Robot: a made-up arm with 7 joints. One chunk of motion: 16 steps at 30 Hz.
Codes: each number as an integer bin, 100 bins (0 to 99) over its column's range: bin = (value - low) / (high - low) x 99, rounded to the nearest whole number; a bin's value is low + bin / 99 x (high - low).
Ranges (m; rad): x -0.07..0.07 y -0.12..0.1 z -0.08..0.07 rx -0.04..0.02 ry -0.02..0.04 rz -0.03..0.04
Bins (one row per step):
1: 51 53 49 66 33 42
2: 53 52 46 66 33 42
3: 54 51 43 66 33 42
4: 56 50 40 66 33 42
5: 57 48 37 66 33 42
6: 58 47 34 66 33 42
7: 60 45 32 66 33 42
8: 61 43 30 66 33 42
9: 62 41 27 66 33 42
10: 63 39 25 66 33 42
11: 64 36 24 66 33 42
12: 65 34 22 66 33 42
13: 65 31 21 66 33 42
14: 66 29 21 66 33 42
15: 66 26 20 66 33 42
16: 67 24 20 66 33 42
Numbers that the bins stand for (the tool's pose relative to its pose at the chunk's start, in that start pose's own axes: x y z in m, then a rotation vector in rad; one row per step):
1: 0.0021 -0.0022 -0.0058 0.0000 0.0000 -0.0003
2: 0.0049 -0.0044 -0.0103 0.0000 0.0000 -0.0003
3: 0.0064 -0.0067 -0.0148 0.0000 0.0000 -0.0003
4: 0.0092 -0.0089 -0.0194 0.0000 0.0000 -0.0003
5: 0.0106 -0.0133 -0.0239 0.0000 0.0000 -0.0003
6: 0.0120 -0.0156 -0.0285 0.0000 0.0000 -0.0003
7: 0.0148 -0.0200 -0.0315 0.0000 0.0000 -0.0003
8: 0.0163 -0.0244 -0.0345 0.0000 0.0000 -0.0003
9: 0.0177 -0.0289 -0.0391 0.0000 0.0000 -0.0003
10: 0.0191 -0.0333 -0.0421 0.0000 0.0000 -0.0003
11: 0.0205 -0.0400 -0.0436 0.0000 0.0000 -0.0003
12: 0.0219 -0.0444 -0.0467 0.0000 0.0000 -0.0003
13: 0.0219 -0.0511 -0.0482 0.0000 0.0000 -0.0003
14: 0.0233 -0.0556 -0.0482 0.0000 0.0000 -0.0003
15: 0.0233 -0.0622 -0.0497 0.0000 0.0000 -0.0003
16: 0.0247 -0.0667 -0.0497 0.0000 0.0000 -0.0003

